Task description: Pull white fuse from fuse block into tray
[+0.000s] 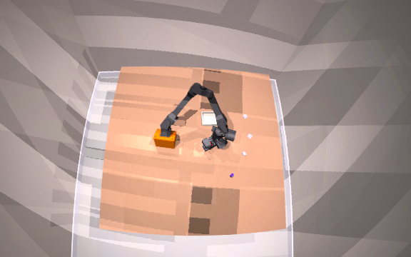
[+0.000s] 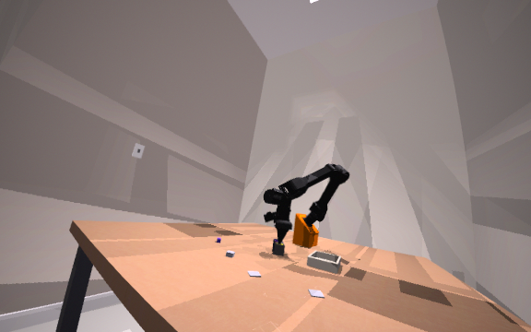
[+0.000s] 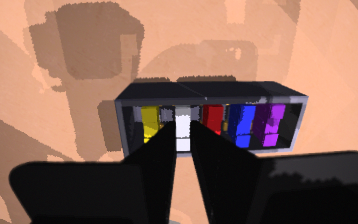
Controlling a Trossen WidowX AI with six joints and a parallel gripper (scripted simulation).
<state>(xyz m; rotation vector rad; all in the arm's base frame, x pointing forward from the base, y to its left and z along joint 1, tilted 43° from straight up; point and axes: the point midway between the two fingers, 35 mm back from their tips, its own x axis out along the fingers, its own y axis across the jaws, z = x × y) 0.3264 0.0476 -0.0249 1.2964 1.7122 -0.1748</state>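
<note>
Right now the tray is 180 mm to the left of my gripper tip, 30 mm below it and 30 mm behind it. Also, from my gripper tip: white fuse 10 mm below.
</note>
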